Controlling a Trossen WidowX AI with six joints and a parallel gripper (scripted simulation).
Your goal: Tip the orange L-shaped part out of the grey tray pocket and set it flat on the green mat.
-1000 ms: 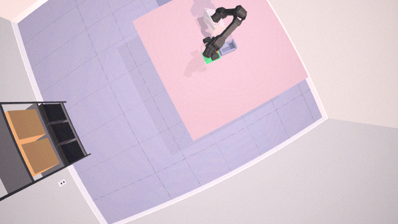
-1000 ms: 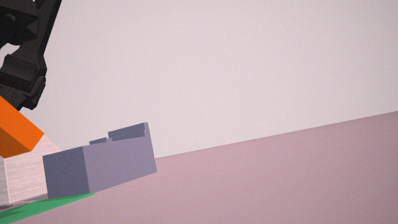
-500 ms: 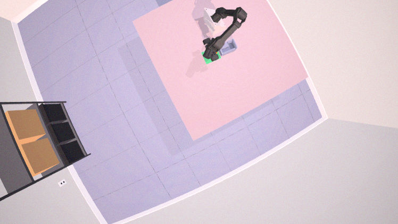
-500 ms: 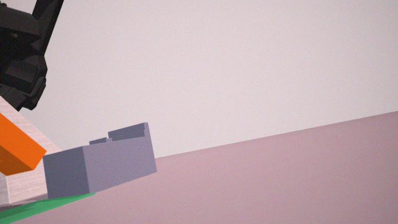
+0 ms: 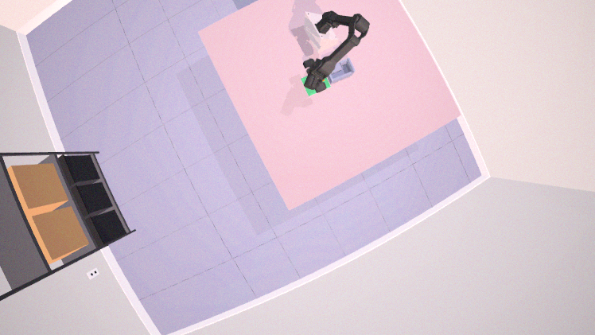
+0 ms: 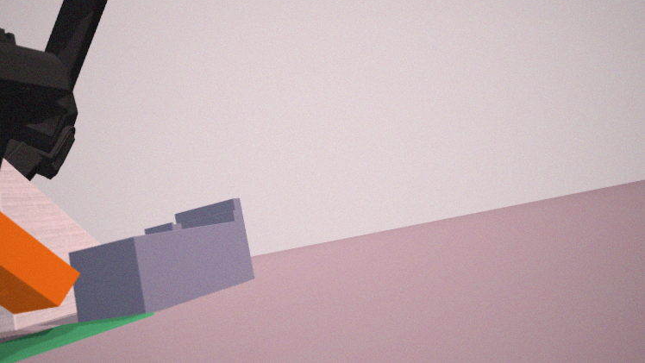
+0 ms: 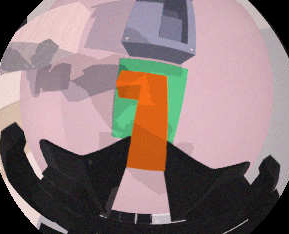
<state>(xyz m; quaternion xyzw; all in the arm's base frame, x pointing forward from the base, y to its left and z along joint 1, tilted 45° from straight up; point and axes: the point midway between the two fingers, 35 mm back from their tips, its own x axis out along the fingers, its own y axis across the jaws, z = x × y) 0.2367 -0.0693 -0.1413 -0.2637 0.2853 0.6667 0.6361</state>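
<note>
Now: the green mat 2 cm to the left of my gripper tip and 11 cm below it. The rest, counted from my gripper tip: orange L-shaped part (1 cm behind, 3 cm to the left, 3 cm below).
</note>
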